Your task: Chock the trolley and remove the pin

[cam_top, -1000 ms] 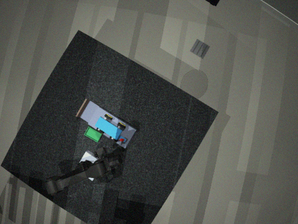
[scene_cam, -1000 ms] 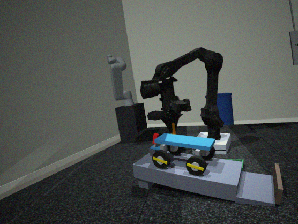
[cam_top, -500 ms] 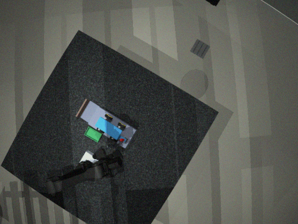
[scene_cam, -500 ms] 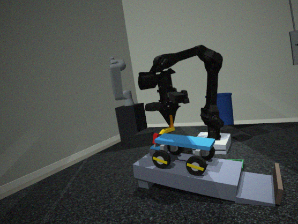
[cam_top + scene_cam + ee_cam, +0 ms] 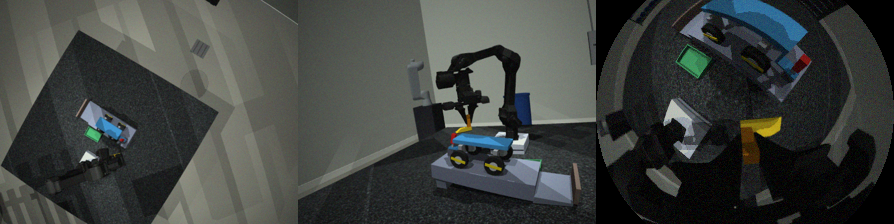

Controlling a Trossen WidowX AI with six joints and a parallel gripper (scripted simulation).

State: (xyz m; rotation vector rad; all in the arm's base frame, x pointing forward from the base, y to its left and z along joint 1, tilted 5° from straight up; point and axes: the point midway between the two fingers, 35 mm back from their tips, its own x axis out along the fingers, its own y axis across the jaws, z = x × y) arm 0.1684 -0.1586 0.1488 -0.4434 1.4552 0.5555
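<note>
Right now my gripper tip is 10 mm short of the yellow chock, 20 mm to the left of it and 10 mm above it. The rest, counted from my gripper tip: red-headed stop pin (130 mm ahead, 20 mm to the right, 40 mm below); then blue trolley (160 mm ahead, 90 mm to the left, 60 mm below); then grey ramp (160 mm ahead, 100 mm to the left, 130 mm below).
</note>
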